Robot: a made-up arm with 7 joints.
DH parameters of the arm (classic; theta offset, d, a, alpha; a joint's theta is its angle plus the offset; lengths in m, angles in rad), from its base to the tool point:
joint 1: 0 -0.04 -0.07 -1.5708
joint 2: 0 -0.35 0.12 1.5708
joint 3: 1.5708 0 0.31 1.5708
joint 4: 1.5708 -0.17 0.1 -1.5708
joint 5: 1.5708 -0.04 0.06 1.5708
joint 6: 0 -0.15 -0.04 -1.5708
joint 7: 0 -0.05 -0.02 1.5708
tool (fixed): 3.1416 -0.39 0 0
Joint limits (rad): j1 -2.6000..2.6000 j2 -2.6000..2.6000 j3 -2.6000..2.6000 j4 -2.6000..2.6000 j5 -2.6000..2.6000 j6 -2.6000..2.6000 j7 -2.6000..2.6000
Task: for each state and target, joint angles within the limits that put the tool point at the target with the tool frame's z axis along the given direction. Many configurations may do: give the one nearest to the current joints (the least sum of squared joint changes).
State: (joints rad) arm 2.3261 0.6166 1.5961 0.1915 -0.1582 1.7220 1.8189
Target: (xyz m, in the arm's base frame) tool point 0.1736 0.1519 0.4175 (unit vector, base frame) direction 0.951 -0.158 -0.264
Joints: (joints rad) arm 1.9245 1.2210 1.2261 0.2245 -0.8073 1.1642 2.6000
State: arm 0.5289 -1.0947 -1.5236 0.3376 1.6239 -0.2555 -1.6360
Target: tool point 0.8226 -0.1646 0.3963 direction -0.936 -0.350 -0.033
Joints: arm 0.9961 -1.0857 -2.1859 0.1475 1.7422 -0.6035 -1.4548
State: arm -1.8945 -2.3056 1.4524 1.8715 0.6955 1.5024 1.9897
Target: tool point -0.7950 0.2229 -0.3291 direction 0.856 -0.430 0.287
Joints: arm -1.7985 -2.2562 1.7469 1.4339 1.3991 2.2956 2.6000
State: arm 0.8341 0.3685 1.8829 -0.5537 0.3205 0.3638 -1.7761
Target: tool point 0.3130 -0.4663 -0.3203 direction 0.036 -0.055 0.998
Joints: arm 1.1128 0.6870 1.8803 -0.4904 1.0048 0.2363 -1.1659
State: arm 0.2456 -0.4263 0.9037 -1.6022 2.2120 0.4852 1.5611
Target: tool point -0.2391 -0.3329 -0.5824 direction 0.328 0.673 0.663
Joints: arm 0.0932 -0.8273 0.7407 -1.9358 2.6000 0.1546 2.0160
